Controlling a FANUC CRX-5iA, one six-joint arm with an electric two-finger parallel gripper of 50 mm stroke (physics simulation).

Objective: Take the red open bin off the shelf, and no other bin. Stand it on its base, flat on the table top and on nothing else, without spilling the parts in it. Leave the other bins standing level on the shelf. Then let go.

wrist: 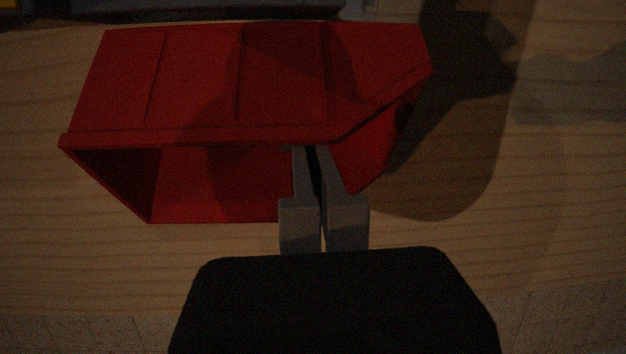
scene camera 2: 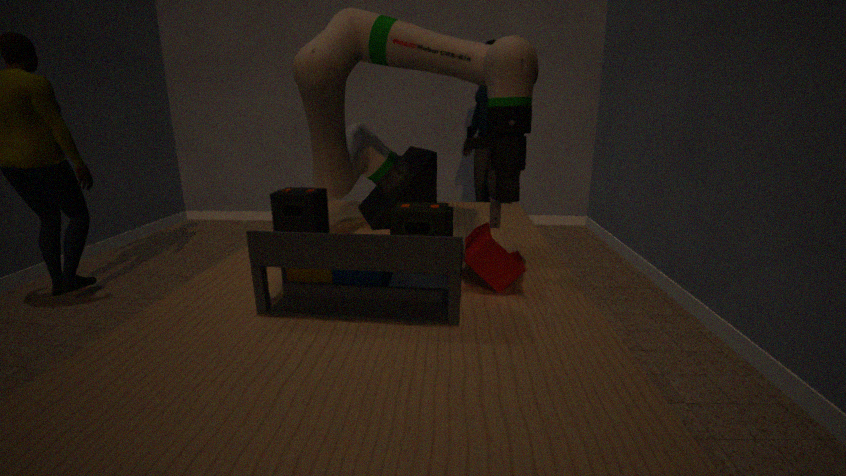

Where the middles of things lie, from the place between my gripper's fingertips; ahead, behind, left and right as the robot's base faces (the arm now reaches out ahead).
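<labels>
As for the red open bin [scene camera 2: 483, 254], my hand is 10 mm to the left of it, 20 mm short of it and 60 mm above it. Going by their middles, the red open bin is the nearest to my hand of the things named here. The blue bin [scene camera 2: 377, 278], I find, is 290 mm to the right of my hand, 50 mm ahead of it and 70 mm below it.
</labels>
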